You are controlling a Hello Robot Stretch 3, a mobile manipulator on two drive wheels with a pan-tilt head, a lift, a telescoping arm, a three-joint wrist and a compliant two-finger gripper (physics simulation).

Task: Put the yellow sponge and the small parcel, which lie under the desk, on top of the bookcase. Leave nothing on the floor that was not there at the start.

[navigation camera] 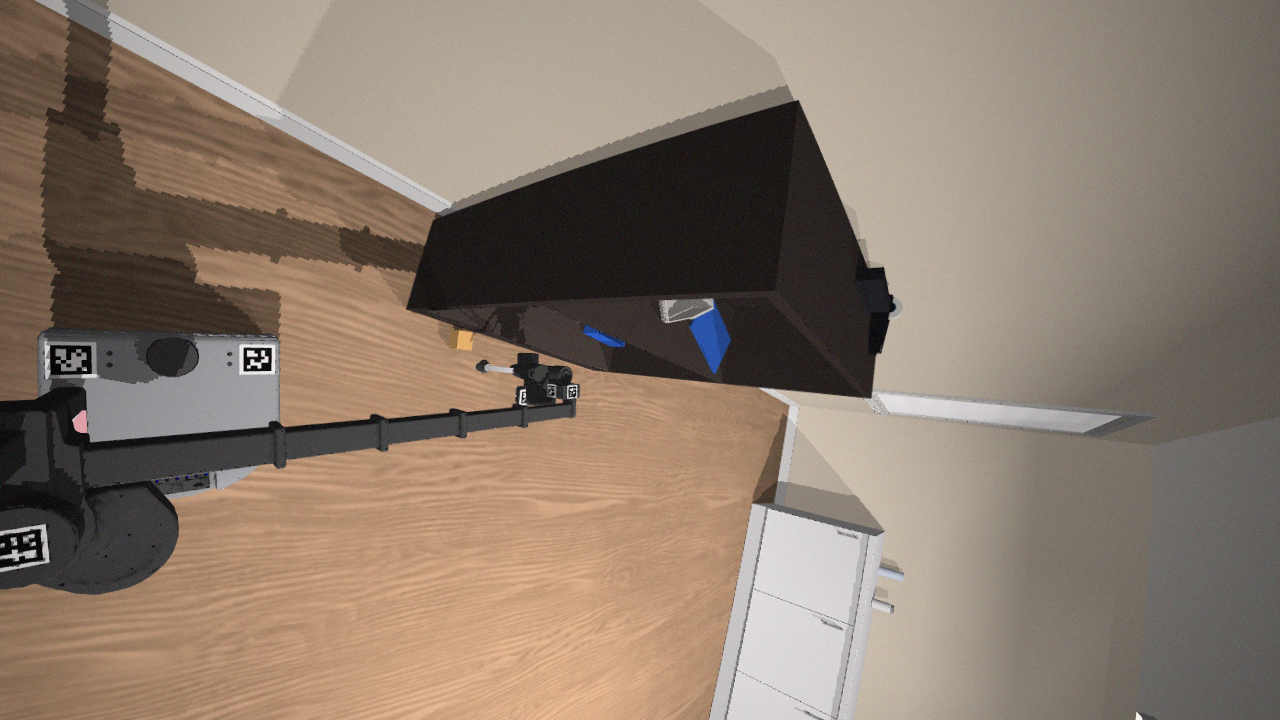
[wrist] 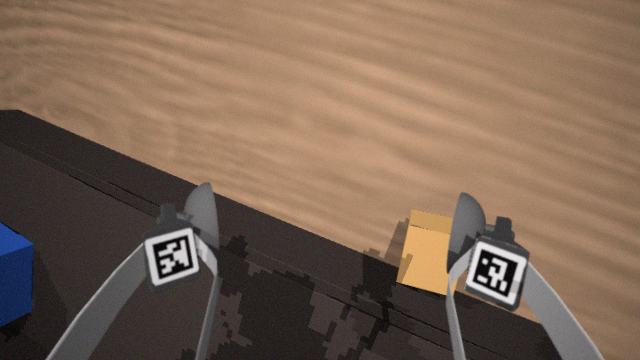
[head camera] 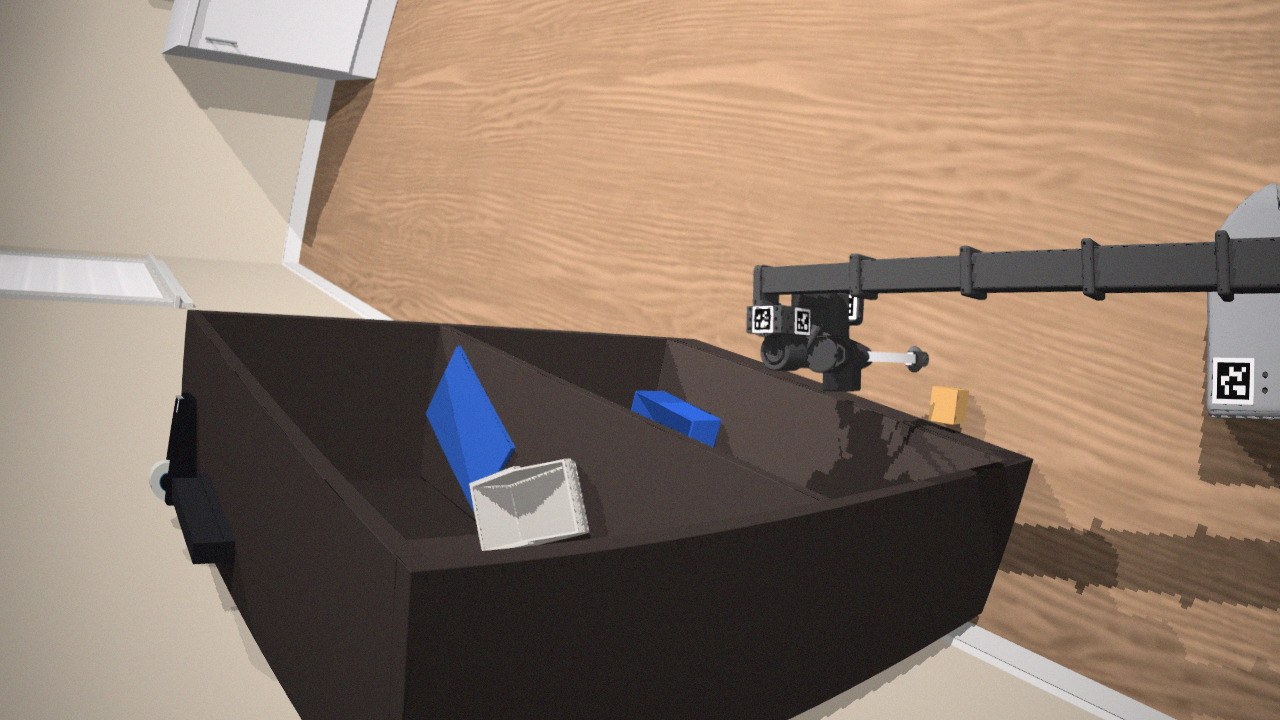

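Seen in the pictures: gripper, between the fingertips: (navigation camera: 503,366) (wrist: 332,215); robot's base, origin of its link: (navigation camera: 173,354).
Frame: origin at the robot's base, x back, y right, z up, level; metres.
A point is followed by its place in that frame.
My gripper (head camera: 917,359) (navigation camera: 483,366) {x 0.023, y 0.714, z 0.168 m} (wrist: 332,215) {x 0.023, y 0.714, z 0.168 m} is open and empty, beside the open front of the dark brown bookcase (head camera: 671,608) {x -0.195, y 0.509, z 0.818 m} (navigation camera: 626,223) {x -0.257, y 0.524, z 0.793 m} (wrist: 100,225) {x -0.048, y 0.980, z 0.100 m}, near its foot. An orange-tan block (head camera: 948,405) {x -0.048, y 0.644, z 0.050 m} (navigation camera: 462,339) {x -0.051, y 0.645, z 0.050 m} (wrist: 425,255) {x -0.044, y 0.660, z 0.050 m}, perhaps the small parcel, is on the floor close to the bookcase's foot. In the wrist view it appears near the right fingertip, which partly covers it, and not centred between the fingers. The yellow sponge does not show in these views, nor does the desk.
A blue panel (head camera: 465,420) {x -0.088, y 1.146, z 0.620 m} (navigation camera: 712,340) {x -0.080, y 1.150, z 0.620 m}, a white bin (head camera: 529,505) {x -0.191, y 0.971, z 0.625 m} (navigation camera: 687,309) {x -0.161, y 0.991, z 0.624 m} and a blue box (head camera: 677,416) {x -0.092, y 1.213, z 0.103 m} (navigation camera: 605,336) {x -0.083, y 1.222, z 0.102 m} (wrist: 15,275) {x -0.126, y 1.112, z 0.120 m} are in the bookcase. A black object (head camera: 201,519) {x -0.196, y 1.001, z 1.093 m} (navigation camera: 877,300) {x -0.181, y 1.036, z 1.095 m} is on its top. A white drawer cabinet (head camera: 277,35) {x 1.235, y 2.998, z 0.506 m} (navigation camera: 792,608) {x 1.745, y 2.849, z 0.457 m} stands by the wall.
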